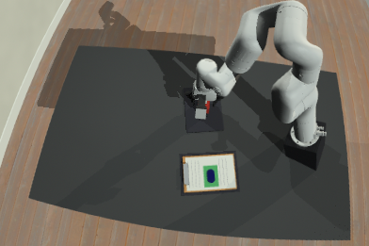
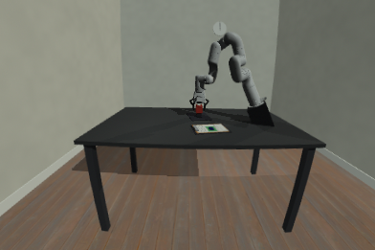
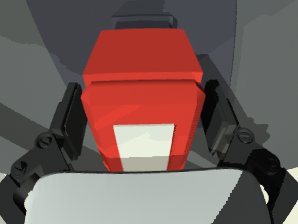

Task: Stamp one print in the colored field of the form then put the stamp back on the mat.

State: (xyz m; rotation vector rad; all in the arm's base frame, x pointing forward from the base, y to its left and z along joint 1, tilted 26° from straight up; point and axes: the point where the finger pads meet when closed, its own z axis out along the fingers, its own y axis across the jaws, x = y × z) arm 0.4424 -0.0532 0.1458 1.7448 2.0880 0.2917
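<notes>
Now: the red stamp 2 cm below my hand. From my hand the other things lie so: form: 9 cm behind, 30 cm to the left, 6 cm below; then dark mat: 7 cm below.
</notes>
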